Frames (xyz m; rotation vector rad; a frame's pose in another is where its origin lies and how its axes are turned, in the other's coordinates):
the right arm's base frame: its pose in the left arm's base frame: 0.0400 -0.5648 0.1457 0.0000 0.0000 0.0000
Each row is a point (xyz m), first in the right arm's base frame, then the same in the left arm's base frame.
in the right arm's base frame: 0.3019 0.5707 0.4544
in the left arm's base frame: 0.3419 0.0059 0.6001
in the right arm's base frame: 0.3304 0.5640 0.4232
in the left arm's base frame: 0.3704 -0.0008 0.5689
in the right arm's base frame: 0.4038 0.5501 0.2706
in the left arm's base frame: 0.4438 -0.0147 0.4163
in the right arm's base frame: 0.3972 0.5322 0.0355
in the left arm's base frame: 0.4372 -0.0326 0.1812
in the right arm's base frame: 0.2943 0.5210 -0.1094
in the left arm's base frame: 0.3343 -0.0438 0.0363
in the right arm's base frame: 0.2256 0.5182 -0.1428
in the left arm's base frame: 0.2656 -0.0466 0.0029
